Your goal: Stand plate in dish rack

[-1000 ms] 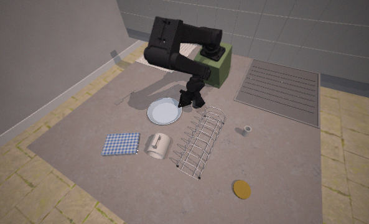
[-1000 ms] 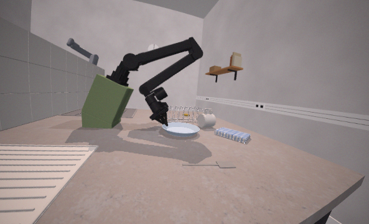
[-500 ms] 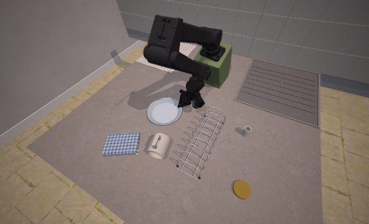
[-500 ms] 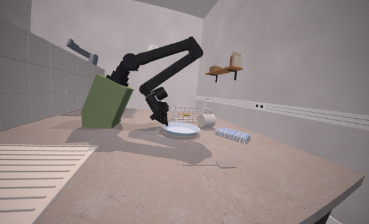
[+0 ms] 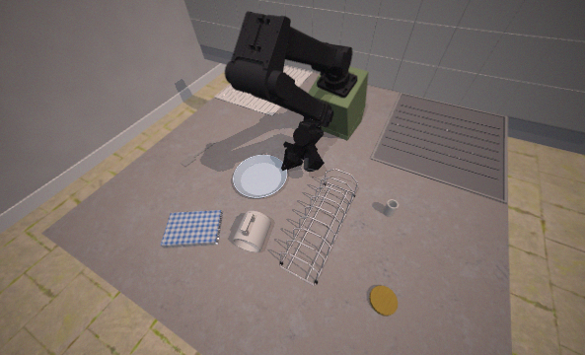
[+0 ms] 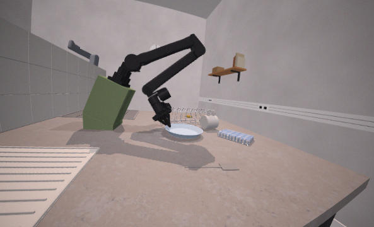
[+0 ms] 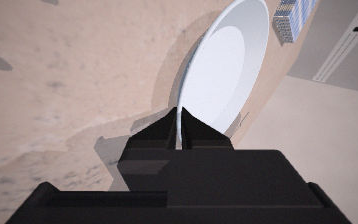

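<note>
Right now the pale blue plate is 8 cm ahead of my hand, 5 cm to the right of it and 1 cm below it. Also, from my hand: grey drain mat (55 cm behind, 40 cm to the left, 2 cm below); then disc (17 cm ahead, 48 cm to the left, 2 cm below); then small white cup (8 cm behind, 38 cm to the left, 1 cm below).
</note>
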